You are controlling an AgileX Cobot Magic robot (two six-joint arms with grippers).
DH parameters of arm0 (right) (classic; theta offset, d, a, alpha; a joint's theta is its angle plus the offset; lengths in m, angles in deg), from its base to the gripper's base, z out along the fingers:
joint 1: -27.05 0.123 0 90
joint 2: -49.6 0 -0.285 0
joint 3: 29.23 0 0.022 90
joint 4: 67.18 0.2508 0 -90
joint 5: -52.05 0 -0.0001 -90
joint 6: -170.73 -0.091 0 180
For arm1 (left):
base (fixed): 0 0 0 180
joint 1: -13.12 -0.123 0 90
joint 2: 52.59 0 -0.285 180
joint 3: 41.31 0 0.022 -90
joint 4: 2.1 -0.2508 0 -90
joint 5: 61.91 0 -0.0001 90
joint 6: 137.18 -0.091 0 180
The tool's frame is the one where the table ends.
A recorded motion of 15 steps. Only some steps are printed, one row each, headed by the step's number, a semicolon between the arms.
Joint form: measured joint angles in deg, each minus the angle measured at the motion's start. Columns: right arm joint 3, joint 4, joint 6, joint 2, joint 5, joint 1; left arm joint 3, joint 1, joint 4, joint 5, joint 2, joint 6.
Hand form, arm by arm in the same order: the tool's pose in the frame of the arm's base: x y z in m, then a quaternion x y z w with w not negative. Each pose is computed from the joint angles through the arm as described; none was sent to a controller.
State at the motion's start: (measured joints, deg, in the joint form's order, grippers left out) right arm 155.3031 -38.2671 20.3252 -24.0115 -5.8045 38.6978; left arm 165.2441 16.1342 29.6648 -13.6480 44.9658 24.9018
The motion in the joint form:
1: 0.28 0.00 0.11 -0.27 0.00 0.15; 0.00 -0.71 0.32 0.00 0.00 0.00
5: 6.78 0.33 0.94 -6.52 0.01 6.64; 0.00 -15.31 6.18 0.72 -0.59 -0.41
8: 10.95 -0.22 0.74 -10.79 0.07 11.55; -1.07 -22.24 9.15 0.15 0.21 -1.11
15: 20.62 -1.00 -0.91 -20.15 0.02 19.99; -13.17 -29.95 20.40 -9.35 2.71 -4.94
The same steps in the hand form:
1: 0.2043 0.0808 0.4612 -0.28414 0.81875 0.17809 0.46605; 0.3417 -0.0499 0.4732 0.09194 0.82588 -0.20242 0.51816
5: 0.2222 0.1131 0.4697 -0.33538 0.79735 0.20351 0.45862; 0.3391 0.0307 0.4796 -0.01740 0.81852 -0.18210 0.54458
8: 0.2316 0.1395 0.4717 -0.36850 0.78395 0.21909 0.44904; 0.3394 0.0711 0.4720 -0.07368 0.81410 -0.17119 0.55000
15: 0.2485 0.1955 0.4736 -0.41574 0.76048 0.25130 0.43091; 0.3526 0.1285 0.4078 -0.20705 0.79267 -0.19210 0.54028

